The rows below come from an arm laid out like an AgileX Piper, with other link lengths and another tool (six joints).
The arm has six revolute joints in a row. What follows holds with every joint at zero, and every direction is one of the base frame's. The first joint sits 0.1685 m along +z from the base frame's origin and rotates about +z. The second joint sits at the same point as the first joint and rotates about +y. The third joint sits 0.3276 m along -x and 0.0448 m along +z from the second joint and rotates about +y. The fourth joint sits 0.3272 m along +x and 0.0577 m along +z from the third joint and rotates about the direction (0.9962, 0, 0.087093). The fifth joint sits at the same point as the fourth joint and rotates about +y. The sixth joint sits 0.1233 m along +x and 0.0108 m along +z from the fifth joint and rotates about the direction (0.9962, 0, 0.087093). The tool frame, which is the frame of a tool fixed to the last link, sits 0.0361 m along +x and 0.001 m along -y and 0.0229 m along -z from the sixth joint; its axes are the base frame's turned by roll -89.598, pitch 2.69 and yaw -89.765 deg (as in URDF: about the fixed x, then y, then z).
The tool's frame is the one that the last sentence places.
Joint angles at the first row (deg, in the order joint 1, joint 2, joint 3, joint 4, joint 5, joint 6):
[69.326, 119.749, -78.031, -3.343, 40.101, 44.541]
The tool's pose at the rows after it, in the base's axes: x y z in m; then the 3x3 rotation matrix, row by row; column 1 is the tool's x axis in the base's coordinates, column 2 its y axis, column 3 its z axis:
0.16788, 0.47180, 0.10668; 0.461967, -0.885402, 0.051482; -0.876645, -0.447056, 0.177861; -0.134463, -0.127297, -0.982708
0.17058, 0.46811, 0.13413; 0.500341, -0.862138, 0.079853; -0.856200, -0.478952, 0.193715; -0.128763, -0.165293, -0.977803
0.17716, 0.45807, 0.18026; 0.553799, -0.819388, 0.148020; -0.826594, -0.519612, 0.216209; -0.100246, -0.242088, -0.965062
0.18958, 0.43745, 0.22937; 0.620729, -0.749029, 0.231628; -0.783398, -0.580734, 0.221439; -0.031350, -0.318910, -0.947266
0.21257, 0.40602, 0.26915; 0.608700, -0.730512, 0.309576; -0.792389, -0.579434, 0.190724; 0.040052, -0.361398, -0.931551
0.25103, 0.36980, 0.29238; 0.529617, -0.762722, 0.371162; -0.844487, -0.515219, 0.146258; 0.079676, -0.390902, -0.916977
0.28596, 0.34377, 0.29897; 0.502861, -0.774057, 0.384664; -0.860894, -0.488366, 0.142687; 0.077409, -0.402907, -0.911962
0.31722, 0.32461, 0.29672; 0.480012, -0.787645, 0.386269; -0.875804, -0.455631, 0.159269; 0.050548, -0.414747, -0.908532
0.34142, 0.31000, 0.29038; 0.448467, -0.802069, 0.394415; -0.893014, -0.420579, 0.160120; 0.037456, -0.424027, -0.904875
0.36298, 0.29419, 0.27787; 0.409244, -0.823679, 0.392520; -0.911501, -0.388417, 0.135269; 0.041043, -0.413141, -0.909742
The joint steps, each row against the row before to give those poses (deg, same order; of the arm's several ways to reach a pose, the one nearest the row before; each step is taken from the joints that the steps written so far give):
[0.000, -1.088, 0.000, -0.126, 0.266, -2.523]
[0.001, -3.245, -0.001, -1.447, 1.713, -1.570]
[-0.001, -5.499, 0.000, -3.940, 2.844, -1.420]
[-0.710, -5.969, 0.001, -4.487, 3.806, -4.111]
[-2.627, -4.996, -0.002, -4.020, 4.524, -1.806]
[-5.467, -2.931, 0.001, -2.695, 2.420, -0.249]
[-5.884, -0.841, 0.001, 1.549, -1.212, -4.643]
[-5.420, 0.366, 0.000, 2.860, -2.723, -4.264]
[-3.836, 0.951, 0.000, 1.209, -2.166, -1.751]
[-3.350, 1.645, 0.000, 0.298, -1.104, -0.742]

